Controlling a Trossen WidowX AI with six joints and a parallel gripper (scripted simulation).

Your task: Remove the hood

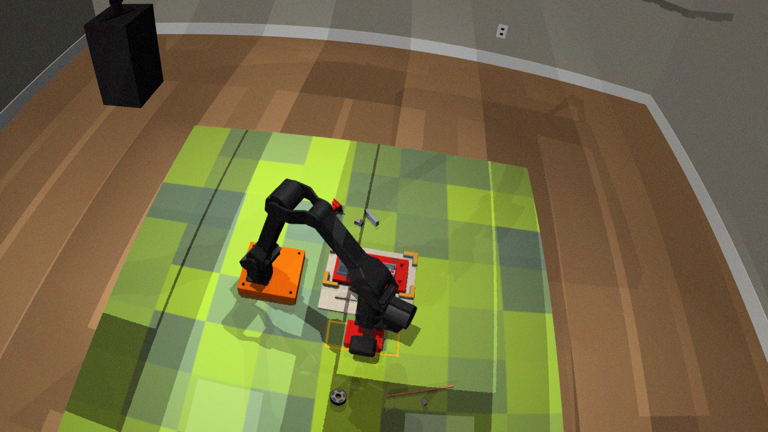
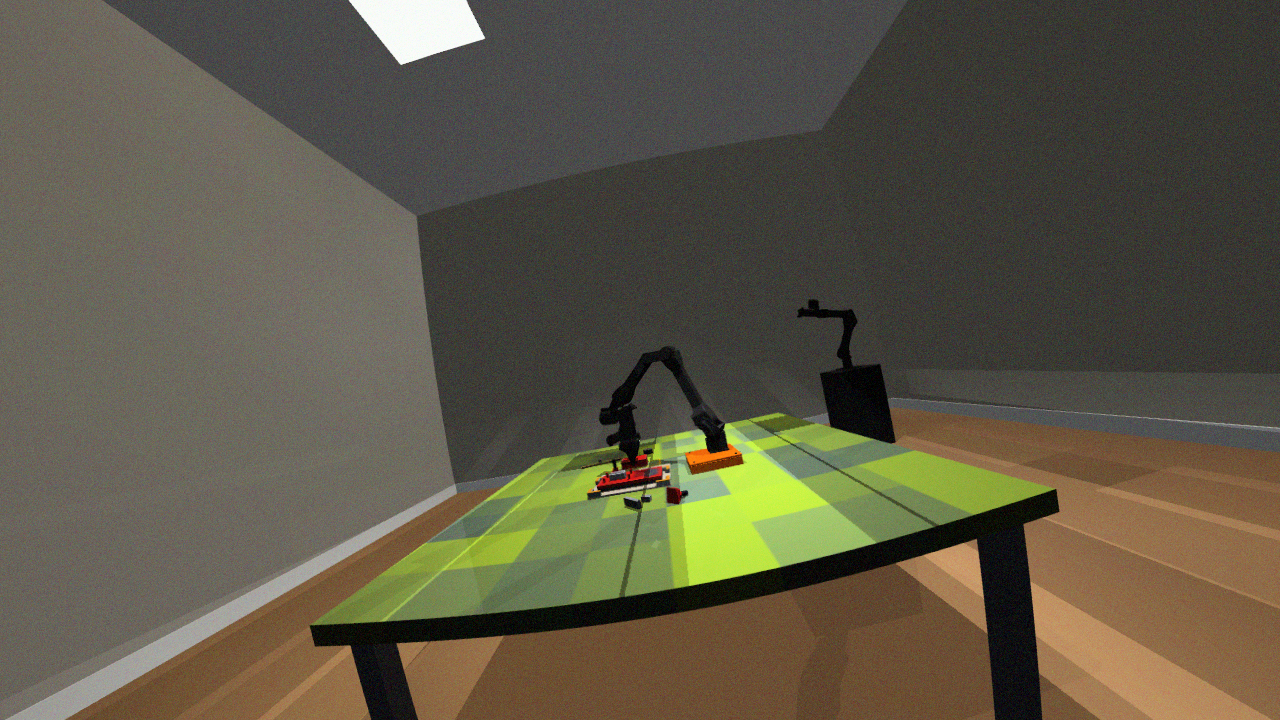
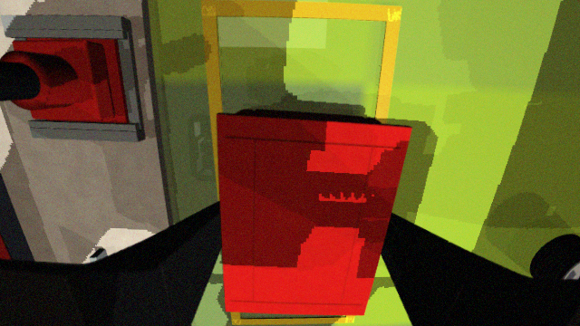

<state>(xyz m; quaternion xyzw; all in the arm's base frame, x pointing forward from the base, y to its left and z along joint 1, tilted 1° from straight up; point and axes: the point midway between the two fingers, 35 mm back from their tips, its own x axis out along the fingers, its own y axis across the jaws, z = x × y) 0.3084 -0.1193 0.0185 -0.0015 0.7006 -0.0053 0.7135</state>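
Right now my gripper tip is 10 mm below the red hood. Round my gripper tip: thin wooden stick (160 mm ahead, 130 mm to the right, 10 mm below).
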